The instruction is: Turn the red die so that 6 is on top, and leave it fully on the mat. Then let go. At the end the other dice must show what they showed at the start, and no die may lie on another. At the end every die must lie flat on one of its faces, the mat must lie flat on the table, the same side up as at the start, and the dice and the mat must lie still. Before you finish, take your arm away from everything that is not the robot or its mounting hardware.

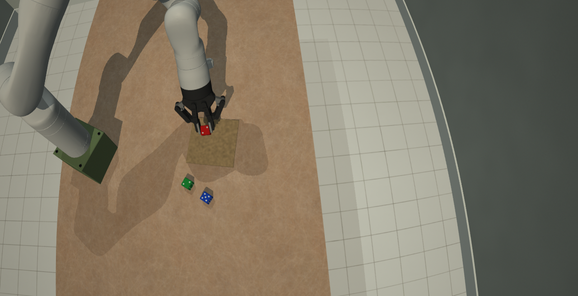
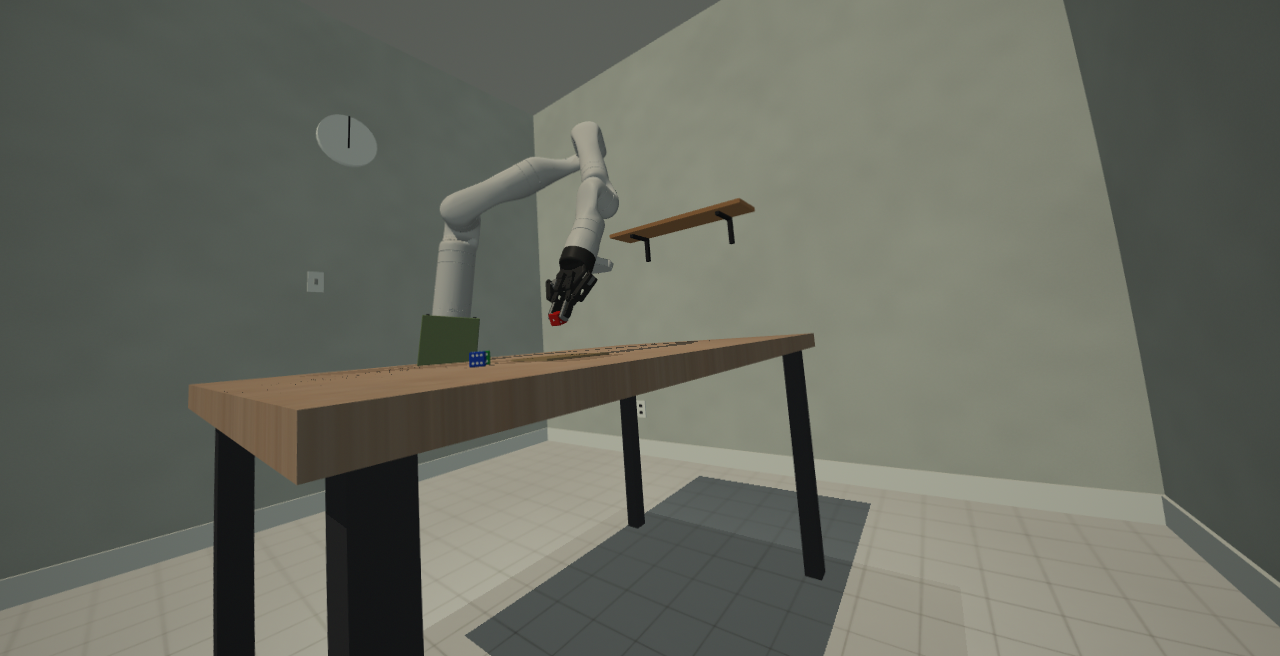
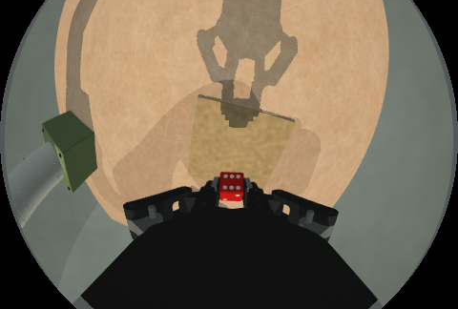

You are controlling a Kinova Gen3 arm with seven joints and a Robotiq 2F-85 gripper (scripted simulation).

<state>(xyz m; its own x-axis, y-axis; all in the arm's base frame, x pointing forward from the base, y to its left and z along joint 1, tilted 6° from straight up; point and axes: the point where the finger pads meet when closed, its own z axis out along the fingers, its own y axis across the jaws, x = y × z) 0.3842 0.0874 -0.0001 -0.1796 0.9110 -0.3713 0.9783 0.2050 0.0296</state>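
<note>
Right now my hand is 10 mm to the left of the red die and 10 mm above it. Also, from my hand: green die: 50 mm behind, 140 mm to the right, 80 mm below; then tan mat: 10 mm ahead, 10 mm to the right, 90 mm below; then blue die: 10 mm ahead, 180 mm to the right, 80 mm below.
</note>
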